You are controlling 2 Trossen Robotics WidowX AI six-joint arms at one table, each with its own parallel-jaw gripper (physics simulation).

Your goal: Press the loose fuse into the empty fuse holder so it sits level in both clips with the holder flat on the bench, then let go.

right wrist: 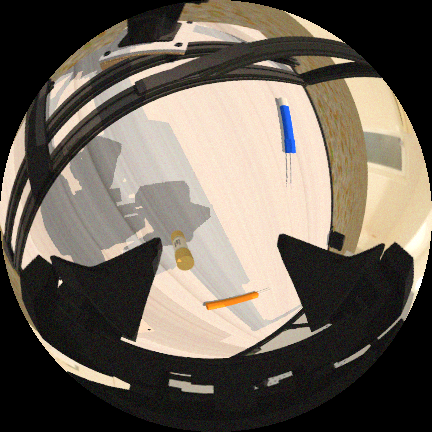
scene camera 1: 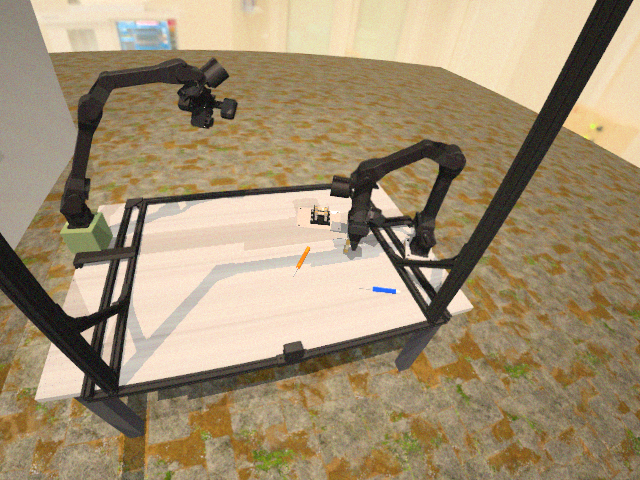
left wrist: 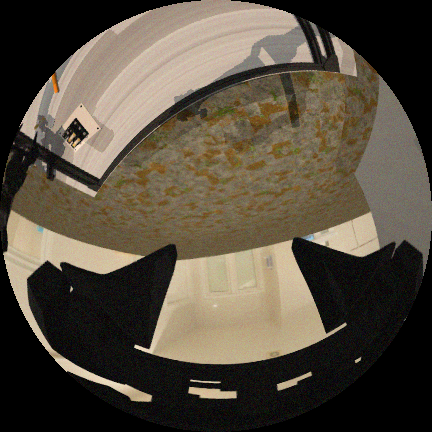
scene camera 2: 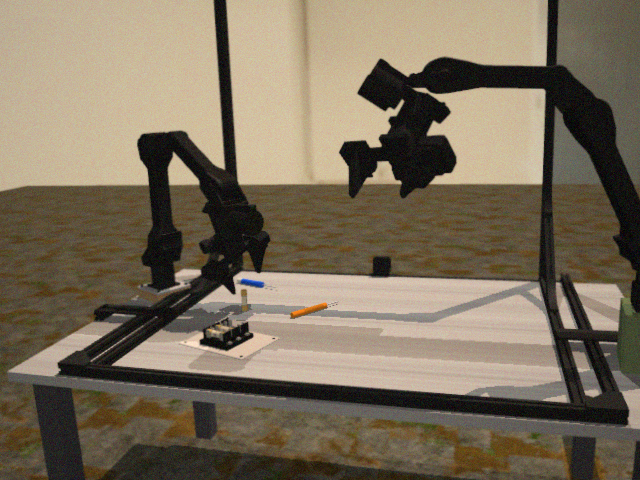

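Observation:
The loose fuse, tan with a pale middle, stands upright on the bench. The black fuse holder lies on a white plate, with pale fuses in some of its clips; which position is empty is hard to tell. My right gripper points down close by the fuse, open and empty; in its wrist view the fuse shows nearer the picture-left finger. My left gripper is open and empty, high above the bench.
An orange tool and a blue tool lie on the bench. A black frame runs around it. A small black block sits on one rail.

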